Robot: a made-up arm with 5 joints.
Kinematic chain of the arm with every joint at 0, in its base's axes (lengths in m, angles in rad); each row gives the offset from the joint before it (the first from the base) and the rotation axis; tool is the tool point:
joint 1: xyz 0 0 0.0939 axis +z
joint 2: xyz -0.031 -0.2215 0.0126 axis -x
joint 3: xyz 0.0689 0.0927 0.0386 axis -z
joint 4: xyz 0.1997 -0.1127 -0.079 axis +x
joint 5: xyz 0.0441 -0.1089 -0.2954 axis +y
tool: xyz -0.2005 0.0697 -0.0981
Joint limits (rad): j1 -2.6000..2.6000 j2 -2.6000..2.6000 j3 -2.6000..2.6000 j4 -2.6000..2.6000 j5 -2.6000..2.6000
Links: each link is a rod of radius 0.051 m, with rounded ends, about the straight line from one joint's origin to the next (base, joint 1, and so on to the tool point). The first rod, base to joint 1, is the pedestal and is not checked.
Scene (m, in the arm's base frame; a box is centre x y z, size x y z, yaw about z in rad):
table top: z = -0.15
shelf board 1: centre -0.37 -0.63 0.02 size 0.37 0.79 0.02 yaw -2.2
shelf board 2: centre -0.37 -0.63 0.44 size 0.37 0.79 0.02 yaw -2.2
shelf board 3: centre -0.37 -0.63 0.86 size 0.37 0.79 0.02 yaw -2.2
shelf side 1: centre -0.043 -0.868 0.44 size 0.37 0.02 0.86 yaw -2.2
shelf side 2: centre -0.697 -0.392 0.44 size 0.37 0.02 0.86 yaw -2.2
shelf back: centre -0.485 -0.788 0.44 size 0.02 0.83 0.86 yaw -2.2
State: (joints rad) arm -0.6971 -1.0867 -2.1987 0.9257 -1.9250
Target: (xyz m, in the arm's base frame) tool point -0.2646 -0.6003 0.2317
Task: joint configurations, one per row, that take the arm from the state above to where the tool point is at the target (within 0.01 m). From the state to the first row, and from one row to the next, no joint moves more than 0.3 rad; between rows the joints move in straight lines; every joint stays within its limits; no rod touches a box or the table.
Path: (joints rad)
1: -0.5058 -1.2428 -2.2081 1.1957 -1.8801
2: -0.3146 -1.3988 -2.2175 1.4657 -1.8352
3: -0.1233 -1.5549 -2.2269 1.7356 -1.7904
4: 0.0680 -1.7110 -2.2362 2.0056 -1.7455
5: 0.2592 -1.8670 -2.2456 2.2756 -1.7006

